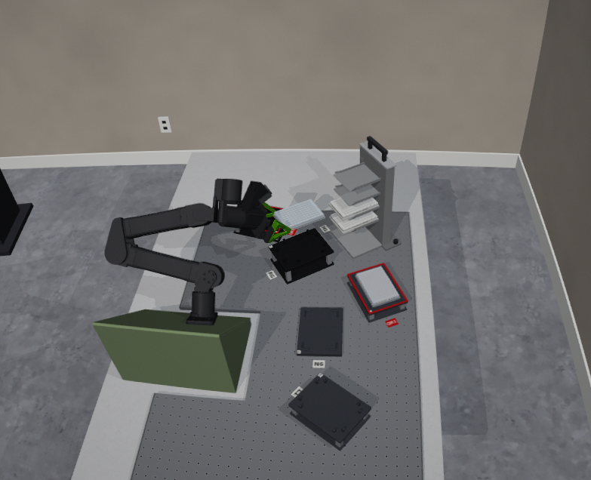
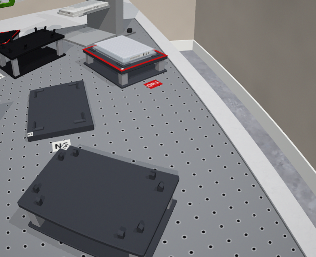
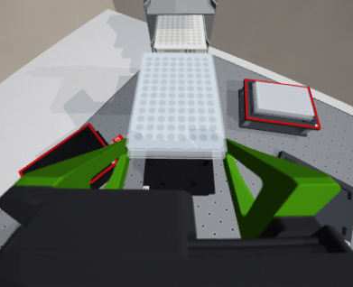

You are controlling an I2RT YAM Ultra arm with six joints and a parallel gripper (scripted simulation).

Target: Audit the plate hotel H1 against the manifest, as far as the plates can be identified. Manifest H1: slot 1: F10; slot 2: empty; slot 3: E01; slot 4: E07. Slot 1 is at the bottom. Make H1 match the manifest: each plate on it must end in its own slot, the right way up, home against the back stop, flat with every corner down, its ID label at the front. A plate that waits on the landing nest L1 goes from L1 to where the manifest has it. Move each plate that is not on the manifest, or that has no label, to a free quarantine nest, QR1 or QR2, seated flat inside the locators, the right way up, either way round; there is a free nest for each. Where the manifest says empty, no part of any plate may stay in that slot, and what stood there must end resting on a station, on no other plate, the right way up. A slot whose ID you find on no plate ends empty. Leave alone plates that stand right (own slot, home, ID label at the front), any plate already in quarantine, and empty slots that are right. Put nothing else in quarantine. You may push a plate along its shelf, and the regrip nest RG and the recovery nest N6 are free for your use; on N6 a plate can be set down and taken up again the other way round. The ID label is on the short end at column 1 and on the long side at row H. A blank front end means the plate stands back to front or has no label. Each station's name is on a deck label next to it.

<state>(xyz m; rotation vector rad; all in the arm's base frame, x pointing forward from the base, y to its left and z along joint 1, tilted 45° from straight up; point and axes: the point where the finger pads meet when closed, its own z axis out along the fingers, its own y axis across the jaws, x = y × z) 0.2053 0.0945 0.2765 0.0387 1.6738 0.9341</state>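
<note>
Now: the black regrip nest RG 50 mm ahead of my hand, 20 mm to the left of it and 140 mm below it. The rest, counted from my hand: plate hotel H1: 290 mm ahead, 130 mm to the left, 40 mm below; H1 deck label: 130 mm ahead, 170 mm to the left, 190 mm below; red-rimmed nest QR2: 80 mm behind, 200 mm to the left, 160 mm below.
</note>
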